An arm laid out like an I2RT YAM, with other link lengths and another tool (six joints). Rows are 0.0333 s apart.
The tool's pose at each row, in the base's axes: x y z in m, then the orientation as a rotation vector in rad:
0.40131, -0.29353, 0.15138, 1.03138, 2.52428, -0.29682
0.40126, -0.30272, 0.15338, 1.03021, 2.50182, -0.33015
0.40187, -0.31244, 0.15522, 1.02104, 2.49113, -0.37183
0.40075, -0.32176, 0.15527, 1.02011, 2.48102, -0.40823
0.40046, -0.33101, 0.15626, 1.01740, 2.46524, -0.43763
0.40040, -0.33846, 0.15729, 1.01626, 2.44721, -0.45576
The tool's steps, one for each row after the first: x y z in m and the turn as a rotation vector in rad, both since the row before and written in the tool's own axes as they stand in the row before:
-0.00656, -0.00661, 0.00129, 0.01756, -0.02573, 0.00205
-0.00722, -0.00646, 0.00209, 0.02394, -0.01962, -0.00846
-0.00492, -0.00728, 0.00332, 0.02293, -0.01465, -0.00293
-0.00579, -0.00667, 0.00294, 0.01678, -0.01890, -0.00069
-0.00484, -0.00523, 0.00239, 0.00919, -0.01845, 0.00309

